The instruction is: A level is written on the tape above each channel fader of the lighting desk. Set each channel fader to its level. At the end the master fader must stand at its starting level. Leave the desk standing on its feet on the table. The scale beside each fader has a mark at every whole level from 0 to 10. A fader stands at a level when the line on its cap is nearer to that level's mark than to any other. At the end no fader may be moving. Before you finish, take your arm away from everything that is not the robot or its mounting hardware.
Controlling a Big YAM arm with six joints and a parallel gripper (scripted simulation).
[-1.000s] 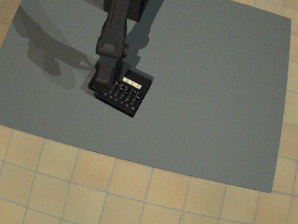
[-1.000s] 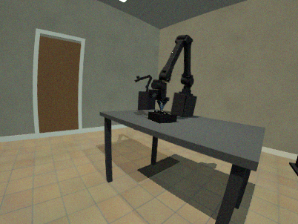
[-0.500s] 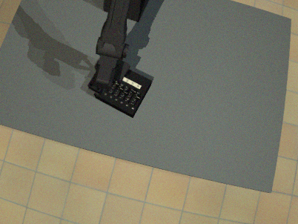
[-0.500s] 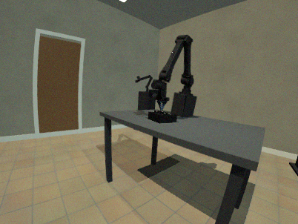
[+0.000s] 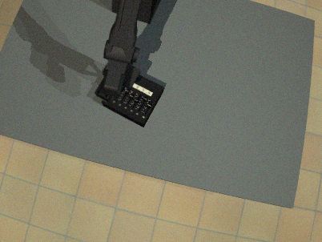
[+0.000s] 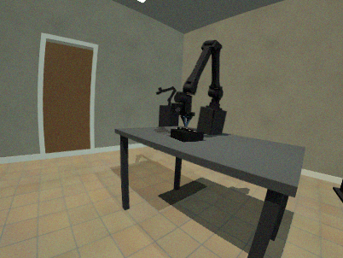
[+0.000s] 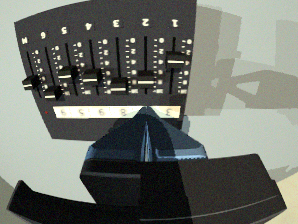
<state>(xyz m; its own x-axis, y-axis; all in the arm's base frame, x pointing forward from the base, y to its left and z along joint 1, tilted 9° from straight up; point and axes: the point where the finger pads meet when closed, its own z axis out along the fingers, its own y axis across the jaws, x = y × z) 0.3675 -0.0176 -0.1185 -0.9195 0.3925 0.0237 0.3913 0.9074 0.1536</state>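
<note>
Now: hand 4 cm to the left of the fader cap 1, 3 cm short of it and 2 cm above it. Round my hand: master fader cap: 9 cm to the left, 7 cm ahead, 2 cm below; then fader cap 4: 4 cm ahead, 3 cm to the left, 2 cm below; then fader cap 5: 6 cm ahead, 5 cm to the left, 2 cm below.
</note>
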